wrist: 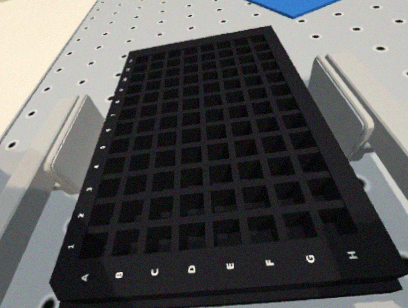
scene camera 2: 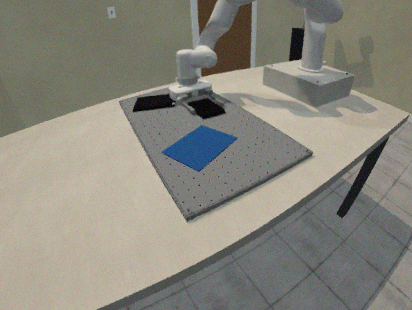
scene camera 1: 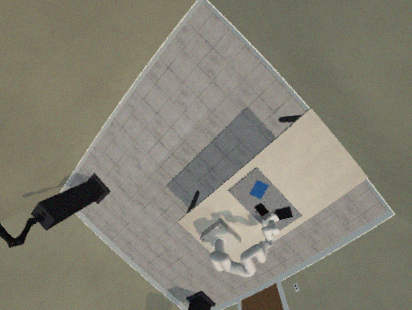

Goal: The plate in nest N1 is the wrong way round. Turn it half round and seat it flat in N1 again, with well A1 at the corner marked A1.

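Observation:
The black well plate lies upright on the grey perforated board, beside the nest. In the wrist view its letters A to H run along the near edge and its numbers up the left side, so well A1 is at the near left corner. My gripper is open and low over the plate, with one finger beside each long side and nothing held. The black nest sits apart from the plate with no plate in it; its N1 label and corner mark cannot be read.
A blue flat square lies on the perforated board, beyond the plate in the wrist view. The arm's grey base block stands on the table beside the board.

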